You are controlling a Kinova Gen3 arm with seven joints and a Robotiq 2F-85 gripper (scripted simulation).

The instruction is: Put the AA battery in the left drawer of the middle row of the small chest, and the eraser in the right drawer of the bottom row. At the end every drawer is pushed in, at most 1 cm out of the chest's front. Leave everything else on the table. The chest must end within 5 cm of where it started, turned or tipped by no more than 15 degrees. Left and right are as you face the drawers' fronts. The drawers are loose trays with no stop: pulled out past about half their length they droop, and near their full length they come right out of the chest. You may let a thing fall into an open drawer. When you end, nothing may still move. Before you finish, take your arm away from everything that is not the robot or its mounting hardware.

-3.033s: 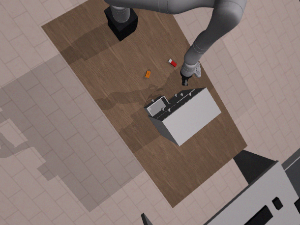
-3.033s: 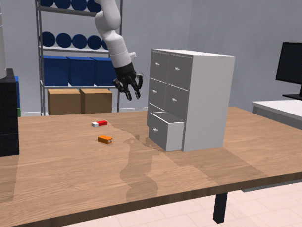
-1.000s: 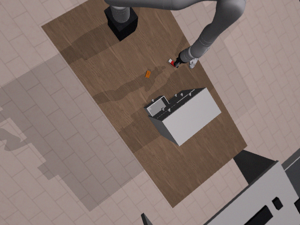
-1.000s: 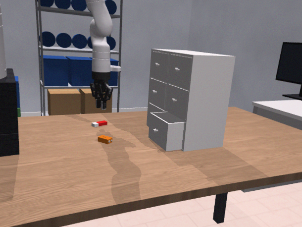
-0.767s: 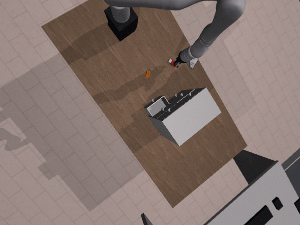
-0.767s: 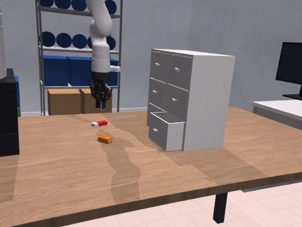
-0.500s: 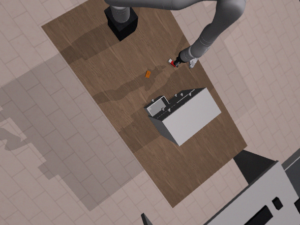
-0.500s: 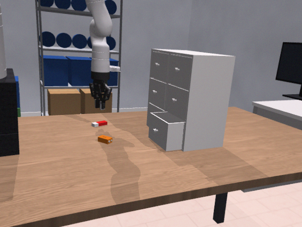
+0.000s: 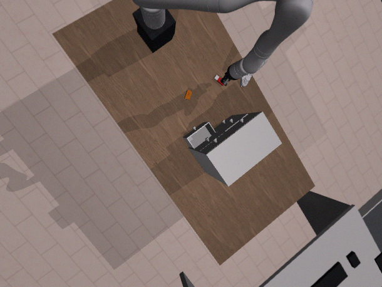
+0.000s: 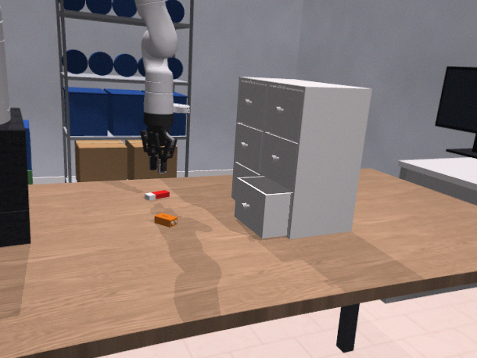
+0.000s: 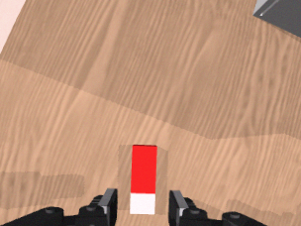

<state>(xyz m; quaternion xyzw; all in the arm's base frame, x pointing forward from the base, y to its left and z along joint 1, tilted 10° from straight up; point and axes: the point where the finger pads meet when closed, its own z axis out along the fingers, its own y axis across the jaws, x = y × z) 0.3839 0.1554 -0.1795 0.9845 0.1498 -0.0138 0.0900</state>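
The eraser is 90 mm below my hand and 10 mm behind it. Round my hand: AA battery (260 mm ahead, 160 mm to the right, 30 mm above); then orange battery (200 mm to the right, 80 mm below, 30 mm behind).
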